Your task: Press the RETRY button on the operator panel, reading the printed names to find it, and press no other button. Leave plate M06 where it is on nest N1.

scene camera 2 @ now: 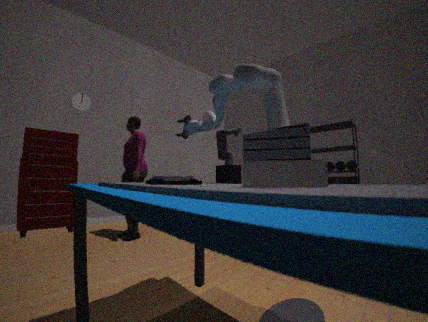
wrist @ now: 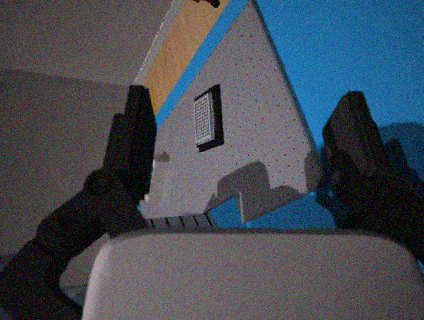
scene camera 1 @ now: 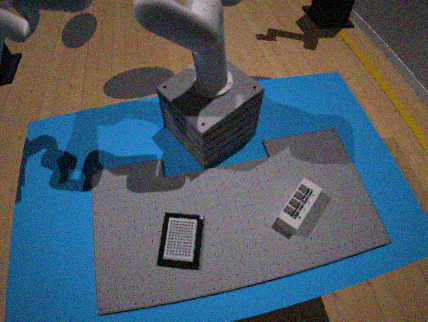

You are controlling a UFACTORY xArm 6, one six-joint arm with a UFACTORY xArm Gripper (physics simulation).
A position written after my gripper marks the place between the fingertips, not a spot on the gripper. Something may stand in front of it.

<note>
I see my gripper (wrist: 243,108), a plate M06 (scene camera 1: 180,241), an operator panel (scene camera 1: 290,222) and a black nest N1 (scene camera 1: 171,263).
The plate M06 is seen too in the wrist view (wrist: 204,120). The operator panel also shows in the wrist view (wrist: 160,164).
</note>
